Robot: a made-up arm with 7 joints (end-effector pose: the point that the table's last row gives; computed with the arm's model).
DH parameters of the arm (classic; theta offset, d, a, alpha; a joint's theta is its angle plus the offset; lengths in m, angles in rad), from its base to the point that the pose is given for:
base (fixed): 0 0.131 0 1.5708
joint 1: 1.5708 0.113 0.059 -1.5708
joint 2: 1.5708 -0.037 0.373 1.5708
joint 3: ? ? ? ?
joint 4: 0 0.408 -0.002 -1.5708
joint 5: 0 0.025 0.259 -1.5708
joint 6: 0 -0.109 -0.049 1.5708
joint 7: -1.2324 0 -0.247 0
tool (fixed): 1.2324 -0.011 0 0
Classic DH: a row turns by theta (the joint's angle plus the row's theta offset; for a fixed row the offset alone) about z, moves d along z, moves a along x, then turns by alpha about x.
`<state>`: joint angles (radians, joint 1 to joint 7).
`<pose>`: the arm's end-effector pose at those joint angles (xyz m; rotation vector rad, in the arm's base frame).
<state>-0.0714 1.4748 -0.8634 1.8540 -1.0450 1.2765 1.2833</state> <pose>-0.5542 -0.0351 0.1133 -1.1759 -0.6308 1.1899</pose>
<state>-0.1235 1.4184 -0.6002 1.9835 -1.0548 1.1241 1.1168</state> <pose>-0.4008 -0.0617 0.2393 -0.9568 -0.6942 1.3124</pose>
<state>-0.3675 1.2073 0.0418 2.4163 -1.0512 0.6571 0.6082</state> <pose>0.0499 -0.0557 0.2754 0.1100 -0.9652 1.2846</pose>
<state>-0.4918 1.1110 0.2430 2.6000 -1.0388 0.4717 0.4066</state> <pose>0.1599 -0.0219 0.2255 0.6138 -1.0168 1.0395</pose>
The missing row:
joint 3: -1.5708 0.176 0.093 1.5708
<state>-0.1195 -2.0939 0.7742 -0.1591 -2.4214 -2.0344 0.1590</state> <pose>0.4331 -0.0807 -0.0955 -0.1327 0.0762 -1.2736</pose>
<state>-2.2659 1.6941 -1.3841 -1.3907 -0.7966 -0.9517 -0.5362</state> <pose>0.2382 -0.2237 0.4930 -2.3103 -0.2506 0.1926</pose>
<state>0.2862 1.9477 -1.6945 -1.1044 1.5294 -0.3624 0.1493</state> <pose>-0.1304 -0.0275 -0.3334 -0.9160 -0.6879 0.1197</pose>
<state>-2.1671 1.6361 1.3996 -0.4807 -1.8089 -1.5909 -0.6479</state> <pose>-0.7315 0.0544 -0.2849 0.2895 0.0789 1.4273</pose>
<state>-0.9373 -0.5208 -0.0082 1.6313 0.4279 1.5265 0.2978</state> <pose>0.2843 -0.1551 0.4668 0.1917 0.8242 0.2031</pose>
